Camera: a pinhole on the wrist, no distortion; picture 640 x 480 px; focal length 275.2 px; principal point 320.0 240.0 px. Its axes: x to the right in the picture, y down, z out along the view. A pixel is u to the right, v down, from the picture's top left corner.
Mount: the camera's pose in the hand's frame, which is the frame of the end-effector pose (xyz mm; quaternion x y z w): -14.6 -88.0 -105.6 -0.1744 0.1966 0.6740 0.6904
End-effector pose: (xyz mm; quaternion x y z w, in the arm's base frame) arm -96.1 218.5 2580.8 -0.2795 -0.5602 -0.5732 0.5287
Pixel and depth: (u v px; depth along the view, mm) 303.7 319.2 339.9
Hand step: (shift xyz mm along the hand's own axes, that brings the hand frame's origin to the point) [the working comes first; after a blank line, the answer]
In the camera's frame: -20.1 97.8 339.9

-100.3 69.6 199.9
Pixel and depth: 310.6 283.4 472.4
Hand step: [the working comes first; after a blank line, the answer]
In the camera's frame: -16.1 74.5 472.4

-72.1 139.3 311.5
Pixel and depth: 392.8 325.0 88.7
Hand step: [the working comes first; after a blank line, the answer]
In the camera's frame: 23.5 27.4 88.7

-38.4 -22.1 -40.4
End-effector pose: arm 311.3 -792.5 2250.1 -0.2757 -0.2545 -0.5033 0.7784
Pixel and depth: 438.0 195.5 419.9
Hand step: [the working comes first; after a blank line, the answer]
In the camera's frame: 180.0 -67.9 419.9

71.1 277.5 163.5
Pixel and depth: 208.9 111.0 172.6
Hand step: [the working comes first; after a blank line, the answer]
In the camera's frame: -69.7 -80.9 172.6

71.5 -63.2 76.5
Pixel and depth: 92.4 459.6 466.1
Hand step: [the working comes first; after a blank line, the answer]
In the camera's frame: -385.5 371.9 466.1

-374.7 -173.2 500.4
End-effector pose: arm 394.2 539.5 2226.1 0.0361 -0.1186 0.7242 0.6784
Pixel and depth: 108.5 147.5 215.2
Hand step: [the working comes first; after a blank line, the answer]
In the camera's frame: -165.4 -72.3 215.2

63.2 -123.9 161.9
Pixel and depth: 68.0 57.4 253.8
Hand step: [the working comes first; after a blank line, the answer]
In the camera's frame: -232.4 -168.4 253.8

159.6 -165.1 226.8
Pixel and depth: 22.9 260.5 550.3
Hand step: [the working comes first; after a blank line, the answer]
In the camera's frame: -594.1 41.0 550.3

-43.9 -320.5 670.6
